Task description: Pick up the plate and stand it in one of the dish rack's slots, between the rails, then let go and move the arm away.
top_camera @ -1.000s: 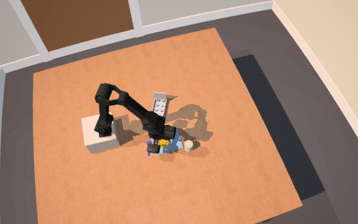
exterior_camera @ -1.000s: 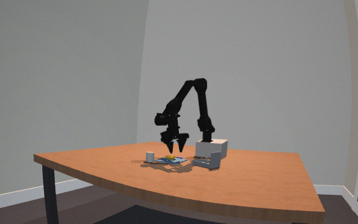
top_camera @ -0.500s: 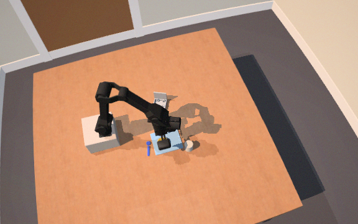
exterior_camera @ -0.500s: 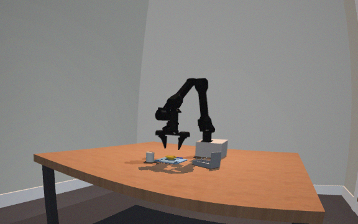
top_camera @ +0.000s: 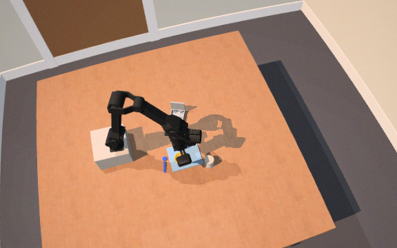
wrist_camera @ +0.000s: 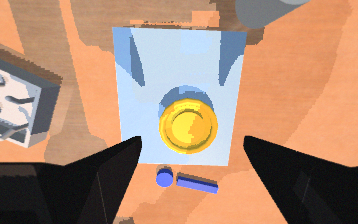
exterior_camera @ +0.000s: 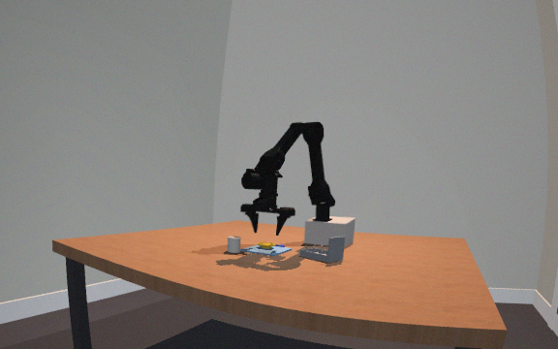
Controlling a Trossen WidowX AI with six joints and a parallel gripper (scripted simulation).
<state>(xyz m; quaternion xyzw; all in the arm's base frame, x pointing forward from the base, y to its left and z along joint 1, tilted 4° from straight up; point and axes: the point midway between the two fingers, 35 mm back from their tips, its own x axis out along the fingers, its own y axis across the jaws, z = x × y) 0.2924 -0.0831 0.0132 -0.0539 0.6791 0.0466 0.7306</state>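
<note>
Right now the yellow plate is 40 mm below my gripper tip. Also, from my gripper tip: blue spoon 90 mm behind, 50 mm below; white cup 120 mm ahead, 50 mm to the right, 30 mm below; light blue mat 20 mm ahead, 10 mm to the left, 50 mm below.
</note>
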